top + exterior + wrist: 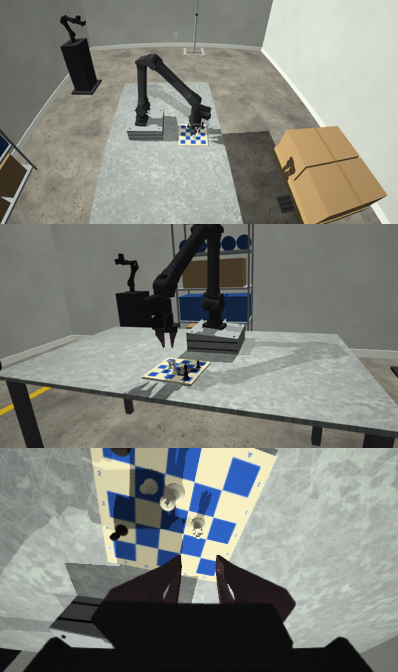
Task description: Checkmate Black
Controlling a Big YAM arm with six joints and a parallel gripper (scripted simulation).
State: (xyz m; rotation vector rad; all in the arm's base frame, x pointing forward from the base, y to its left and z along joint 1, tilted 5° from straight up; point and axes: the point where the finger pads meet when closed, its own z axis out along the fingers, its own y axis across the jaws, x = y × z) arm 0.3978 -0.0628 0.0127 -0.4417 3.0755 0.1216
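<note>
Right now the white crowned piece is 9 cm below my hand. Also, from my hand: white king: 3 cm ahead, 4 cm to the left, 7 cm below; white pawn: 3 cm ahead, 8 cm to the left, 9 cm below; blue-and-cream chessboard: 4 cm to the left, 11 cm below.
</note>
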